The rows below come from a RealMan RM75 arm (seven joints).
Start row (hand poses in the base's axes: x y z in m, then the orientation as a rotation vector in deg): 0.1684, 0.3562, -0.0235, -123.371, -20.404, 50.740
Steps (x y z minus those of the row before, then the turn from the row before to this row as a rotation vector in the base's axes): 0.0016, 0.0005, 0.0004, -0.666, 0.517, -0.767; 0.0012, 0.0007, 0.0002, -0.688, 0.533, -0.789; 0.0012, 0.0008, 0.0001, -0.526, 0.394, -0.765; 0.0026, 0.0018, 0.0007, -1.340, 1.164, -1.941; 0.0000, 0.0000, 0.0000, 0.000, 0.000, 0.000; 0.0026, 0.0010, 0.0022, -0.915, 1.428, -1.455; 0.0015, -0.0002, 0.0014, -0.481, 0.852, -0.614; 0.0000, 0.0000, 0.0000, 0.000, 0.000, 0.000; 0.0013, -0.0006, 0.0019, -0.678, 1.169, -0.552; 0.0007, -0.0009, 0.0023, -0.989, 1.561, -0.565; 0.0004, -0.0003, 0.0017, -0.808, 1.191, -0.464; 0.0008, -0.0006, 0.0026, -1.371, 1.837, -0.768; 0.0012, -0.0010, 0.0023, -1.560, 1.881, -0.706; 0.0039, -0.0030, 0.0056, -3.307, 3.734, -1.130; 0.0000, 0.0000, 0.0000, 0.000, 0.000, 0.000; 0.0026, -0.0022, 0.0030, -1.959, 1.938, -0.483; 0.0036, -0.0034, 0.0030, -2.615, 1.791, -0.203; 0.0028, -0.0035, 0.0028, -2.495, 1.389, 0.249
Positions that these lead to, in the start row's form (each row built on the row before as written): 0.1700, 0.3567, -0.0231, -123.713, -19.048, 51.085; 0.1712, 0.3574, -0.0229, -124.057, -17.647, 51.439; 0.1724, 0.3582, -0.0228, -124.315, -16.400, 51.602; 0.1750, 0.3600, -0.0221, -124.855, -13.143, 52.177; 0.1750, 0.3600, -0.0221, -124.855, -13.143, 52.177; 0.1776, 0.3610, -0.0199, -124.860, -10.460, 53.161; 0.1791, 0.3608, -0.0185, -124.811, -9.164, 53.865; 0.1791, 0.3608, -0.0185, -124.811, -9.164, 53.865; 0.1804, 0.3602, -0.0166, -124.776, -7.695, 54.994; 0.1811, 0.3593, -0.0143, -124.802, -5.877, 56.614; 0.1815, 0.3590, -0.0126, -124.846, -4.421, 57.841; 0.1823, 0.3584, -0.0100, -124.982, -2.044, 59.727; 0.1835, 0.3574, -0.0077, -125.230, 0.402, 61.731; 0.1874, 0.3544, -0.0021, -125.827, 5.141, 65.889; 0.1874, 0.3544, -0.0021, -125.827, 5.141, 65.889; 0.1900, 0.3522, 0.0009, -126.301, 7.670, 68.143; 0.1936, 0.3488, 0.0039, -127.459, 10.279, 70.502; 0.1964, 0.3453, 0.0067, -128.858, 12.197, 72.631
